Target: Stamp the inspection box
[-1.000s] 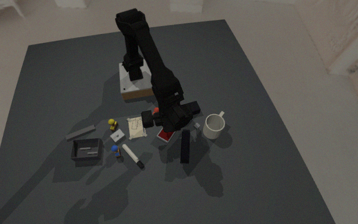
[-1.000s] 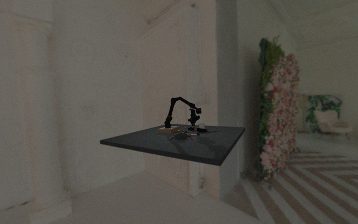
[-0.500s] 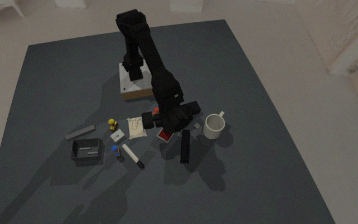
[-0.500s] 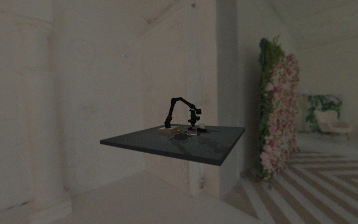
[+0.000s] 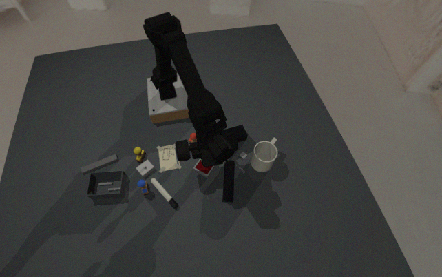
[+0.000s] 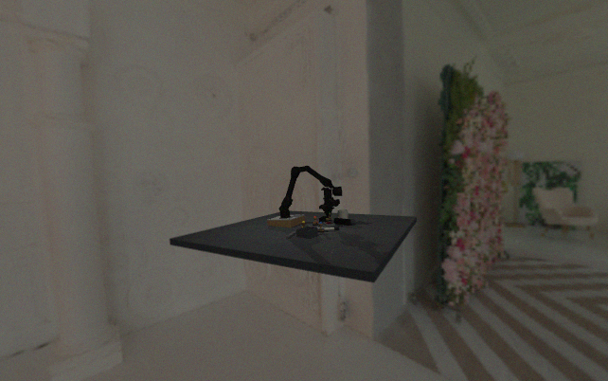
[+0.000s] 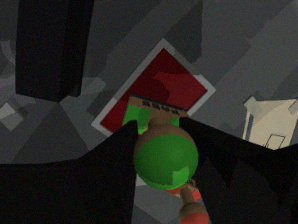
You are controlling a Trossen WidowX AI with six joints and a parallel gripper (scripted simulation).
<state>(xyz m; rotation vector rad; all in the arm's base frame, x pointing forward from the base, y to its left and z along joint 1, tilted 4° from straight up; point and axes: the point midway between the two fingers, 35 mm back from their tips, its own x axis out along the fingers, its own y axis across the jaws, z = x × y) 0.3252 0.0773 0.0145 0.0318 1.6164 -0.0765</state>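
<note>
Right now my gripper tip is 5 cm above the red ink pad. From my gripper tip the other things lie so: red stamp (10 cm behind, 4 cm below, 2 cm to the right); then green-knobbed stamp (right at my gripper tip); then black bar (8 cm ahead, 5 cm to the left, 4 cm below).
</note>
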